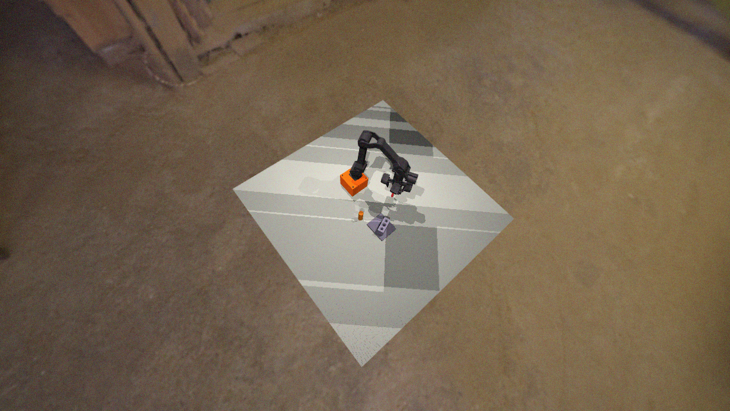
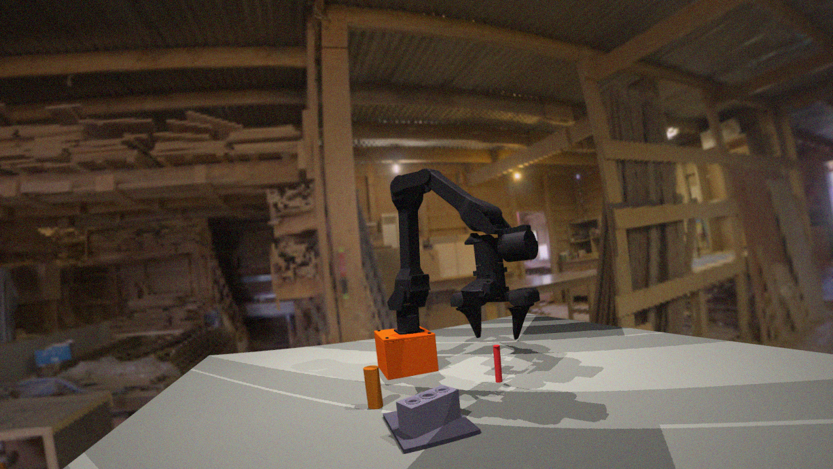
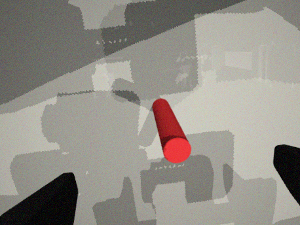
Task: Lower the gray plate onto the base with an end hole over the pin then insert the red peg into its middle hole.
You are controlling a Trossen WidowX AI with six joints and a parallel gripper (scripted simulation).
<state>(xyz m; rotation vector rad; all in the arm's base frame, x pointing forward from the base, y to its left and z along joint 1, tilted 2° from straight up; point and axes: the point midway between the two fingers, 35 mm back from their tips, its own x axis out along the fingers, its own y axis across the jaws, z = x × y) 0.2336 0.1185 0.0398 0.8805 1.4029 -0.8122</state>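
Right now my gripper tip is 6 cm above the red peg. From my gripper tip the other things lie so: orange cylinder 26 cm to the right, 6 cm below, 2 cm behind; purple-gray base 19 cm to the right, 11 cm ahead, 9 cm below; gray plate 20 cm to the right, 12 cm ahead, 5 cm below.
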